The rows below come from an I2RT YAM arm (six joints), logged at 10 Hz.
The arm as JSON. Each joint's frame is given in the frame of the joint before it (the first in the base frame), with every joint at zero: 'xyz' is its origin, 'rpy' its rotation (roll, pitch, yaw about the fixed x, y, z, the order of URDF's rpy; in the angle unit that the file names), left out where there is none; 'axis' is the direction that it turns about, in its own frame. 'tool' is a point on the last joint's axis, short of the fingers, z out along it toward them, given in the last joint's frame.
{
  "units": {
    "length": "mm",
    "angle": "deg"
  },
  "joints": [
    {
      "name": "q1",
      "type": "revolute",
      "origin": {
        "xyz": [
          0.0,
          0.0,
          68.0
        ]
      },
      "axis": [
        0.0,
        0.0,
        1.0
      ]
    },
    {
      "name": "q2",
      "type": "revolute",
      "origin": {
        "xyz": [
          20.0,
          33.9,
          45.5
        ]
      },
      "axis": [
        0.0,
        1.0,
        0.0
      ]
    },
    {
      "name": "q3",
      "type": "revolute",
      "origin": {
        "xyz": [
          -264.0,
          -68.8,
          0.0
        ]
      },
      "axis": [
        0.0,
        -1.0,
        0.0
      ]
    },
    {
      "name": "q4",
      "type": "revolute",
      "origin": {
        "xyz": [
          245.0,
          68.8,
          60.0
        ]
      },
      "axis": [
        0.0,
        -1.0,
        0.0
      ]
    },
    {
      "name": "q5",
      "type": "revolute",
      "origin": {
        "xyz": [
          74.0,
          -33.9,
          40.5
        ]
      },
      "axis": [
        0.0,
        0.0,
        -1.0
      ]
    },
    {
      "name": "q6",
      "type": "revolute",
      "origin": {
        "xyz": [
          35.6,
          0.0,
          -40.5
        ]
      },
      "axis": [
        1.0,
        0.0,
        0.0
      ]
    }
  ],
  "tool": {
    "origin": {
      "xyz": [
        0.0,
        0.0,
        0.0
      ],
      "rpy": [
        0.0,
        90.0,
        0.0
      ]
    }
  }
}
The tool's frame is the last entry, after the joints.
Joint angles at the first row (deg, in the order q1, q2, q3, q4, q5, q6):
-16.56 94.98 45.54 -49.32 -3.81 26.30
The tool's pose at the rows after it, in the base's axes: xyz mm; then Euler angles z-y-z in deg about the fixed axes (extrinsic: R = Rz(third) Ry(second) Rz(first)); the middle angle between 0 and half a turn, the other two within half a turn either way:
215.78 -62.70 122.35 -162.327 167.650 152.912
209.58 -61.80 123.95 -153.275 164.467 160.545
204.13 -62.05 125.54 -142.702 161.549 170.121
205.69 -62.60 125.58 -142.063 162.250 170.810
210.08 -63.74 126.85 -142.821 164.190 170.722
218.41 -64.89 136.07 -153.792 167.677 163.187
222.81 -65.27 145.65 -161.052 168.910 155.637
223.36 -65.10 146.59 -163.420 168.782 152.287
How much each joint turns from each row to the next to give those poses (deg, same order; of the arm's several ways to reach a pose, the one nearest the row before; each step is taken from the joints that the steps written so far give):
0.00 -0.02 0.00 -3.41 1.57 1.67
0.00 0.00 0.02 -3.39 1.46 1.55
0.00 0.00 0.00 -2.82 2.89 1.44
0.00 0.00 0.13 0.59 0.13 -0.04
0.00 -0.13 0.51 1.29 -0.26 -0.75
0.00 -1.05 1.79 0.53 -2.03 -3.71
0.00 -0.88 1.72 -1.27 -1.45 0.15
-0.02 0.00 0.24 -0.26 -0.65 0.90

